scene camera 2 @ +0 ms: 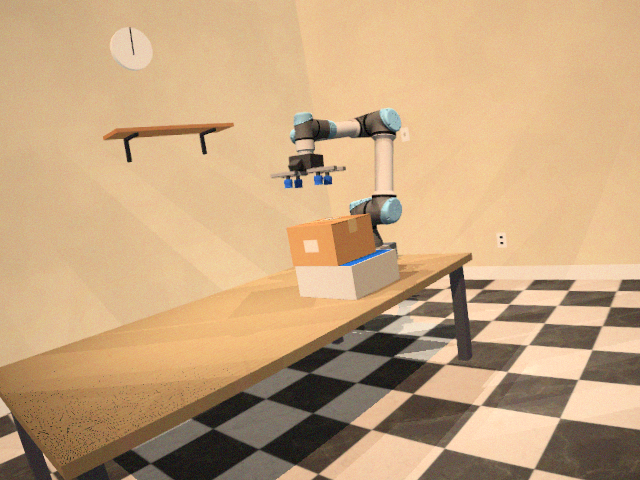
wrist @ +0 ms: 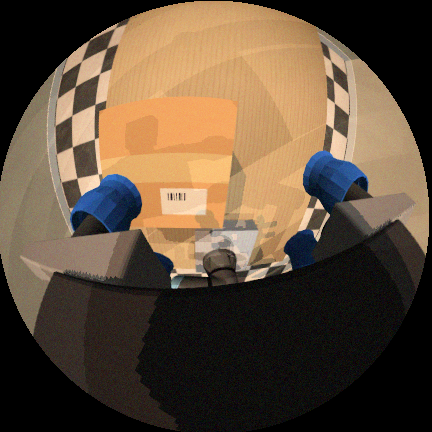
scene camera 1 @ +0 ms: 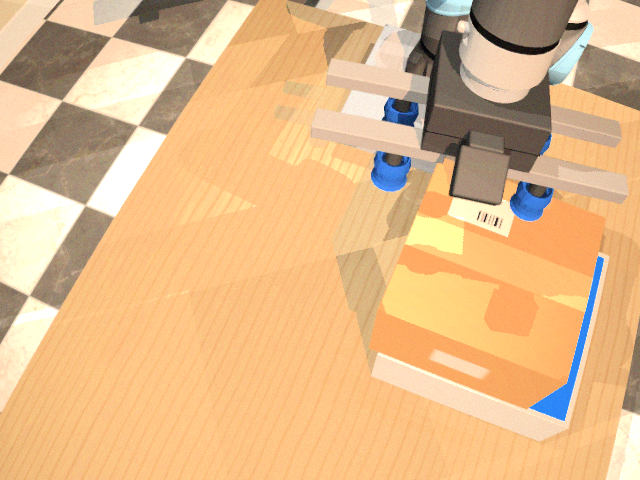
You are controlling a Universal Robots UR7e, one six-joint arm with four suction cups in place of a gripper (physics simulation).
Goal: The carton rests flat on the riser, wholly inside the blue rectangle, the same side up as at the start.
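Observation:
The orange-brown carton [scene camera 1: 444, 291] [scene camera 2: 354, 242] [wrist: 175, 137] lies flat on the white riser [scene camera 1: 465, 400] [scene camera 2: 328, 281], its barcode label facing up. The blue rectangle [scene camera 1: 555, 404] [scene camera 2: 367, 258] shows along one long side and at one front corner. No blue shows along the carton's front edge or opposite side; there the carton reaches the riser's edge and seems to stick out slightly at the front left corner. The wrist view hides the blue rectangle. My gripper [scene camera 1: 465, 156] [scene camera 2: 308, 180] [wrist: 225, 220] is open, its four blue cups hanging above the carton's height, apart from it, toward the arm's base.
The riser stands on the long wooden table [scene camera 1: 180, 310] [scene camera 2: 206, 330] [wrist: 280, 80], near one long edge. The arm's base stands behind the riser in scene camera 2. A wall shelf [scene camera 2: 168, 130] and a clock [scene camera 2: 131, 48] are far behind.

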